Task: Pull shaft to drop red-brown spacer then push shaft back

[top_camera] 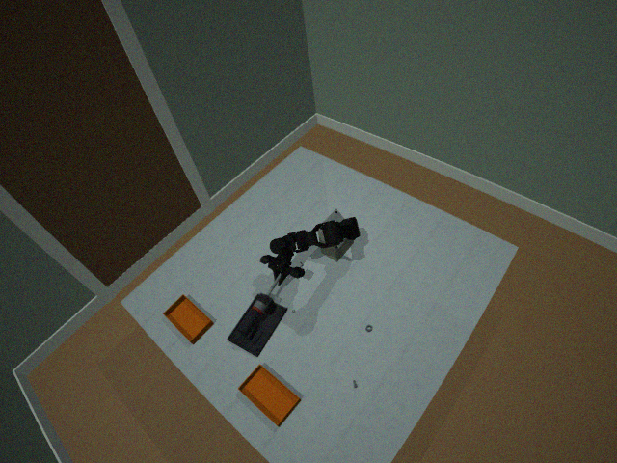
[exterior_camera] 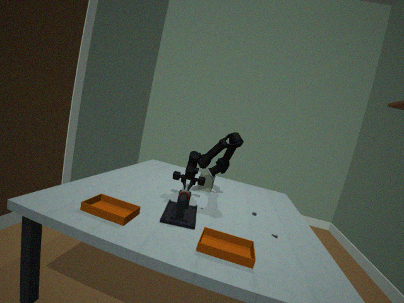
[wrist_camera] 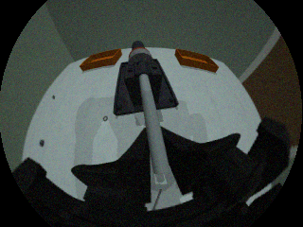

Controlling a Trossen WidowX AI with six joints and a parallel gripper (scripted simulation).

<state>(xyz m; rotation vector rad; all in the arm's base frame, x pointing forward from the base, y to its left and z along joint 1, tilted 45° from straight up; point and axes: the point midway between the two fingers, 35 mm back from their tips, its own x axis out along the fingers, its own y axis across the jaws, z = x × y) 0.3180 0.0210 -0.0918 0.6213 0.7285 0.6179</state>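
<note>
The shaft is 50 mm ahead of my gripper tip, 10 mm to the left of it and 20 mm above it. From my gripper tip the other things lie so: red-brown spacer (140 mm ahead, 40 mm to the left, 20 mm above); base plate (170 mm ahead, 50 mm to the left, 10 mm below).
</note>
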